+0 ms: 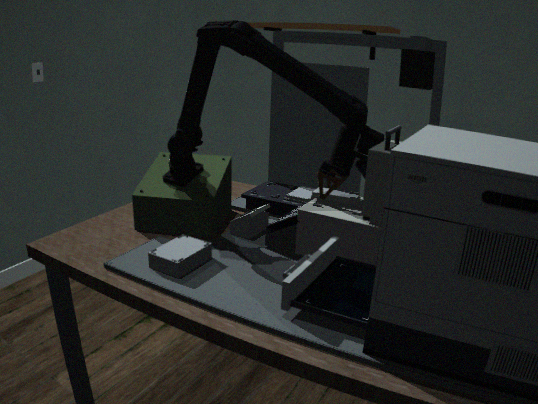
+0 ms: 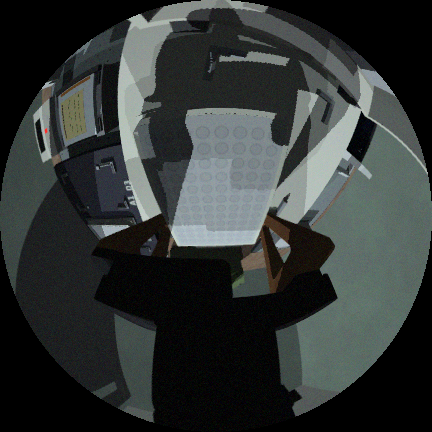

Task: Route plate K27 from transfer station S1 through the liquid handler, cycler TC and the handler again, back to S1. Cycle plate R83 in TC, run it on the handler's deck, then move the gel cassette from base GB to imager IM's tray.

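Where they show: gripper, fingertip midpoint: (image 1: 325, 196) (image 2: 214, 215); arm's base at its link origin: (image 1: 183, 174).
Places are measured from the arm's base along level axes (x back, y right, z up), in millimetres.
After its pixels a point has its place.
Observation:
My gripper (image 1: 326, 192) @(x -469, y -33, z -1 mm) (image 2: 214, 215) @(x -469, y -33, z -1 mm) has its fingers wide apart, shut on the two long sides of a pale well plate (image 2: 225, 195) @(x -508, y -30, z 15 mm). Rows of round wells show on the plate's top; I cannot read whether it is K27 or R83. The gripper is low over a pale device (image 1: 335, 235) @(x -546, y 100, z -56 mm) (image 2: 320, 170) @(x -524, y 73, z -8 mm). Whether the plate touches the device is hidden. A white low box (image 1: 182, 250) @(x -203, y 294, z -100 mm) stands on the grey mat (image 1: 235, 295) @(x -397, y 359, z -142 mm). The large white instrument (image 1: 450, 225) @(x -836, y 444, z 152 mm) has a dark tray (image 1: 342, 290) @(x -624, y 272, z -110 mm) pulled out behind an upright front panel.
A dark deck (image 1: 265, 192) @(x -192, y -217, z -89 mm) (image 2: 90, 175) @(x -479, y -226, z -89 mm) with small corner clips and a pale plate (image 1: 300, 193) @(x -319, y -225, z -73 mm) lies left of the gripper. An upright panel (image 1: 250, 222) @(x -272, y 49, z -93 mm) stands before it. A grey gantry frame (image 1: 439, 85) @(x -732, y -318, z 330 mm) rises behind. The green base block (image 1: 180, 210) @(x -64, y 109, z -76 mm) carries the arm.

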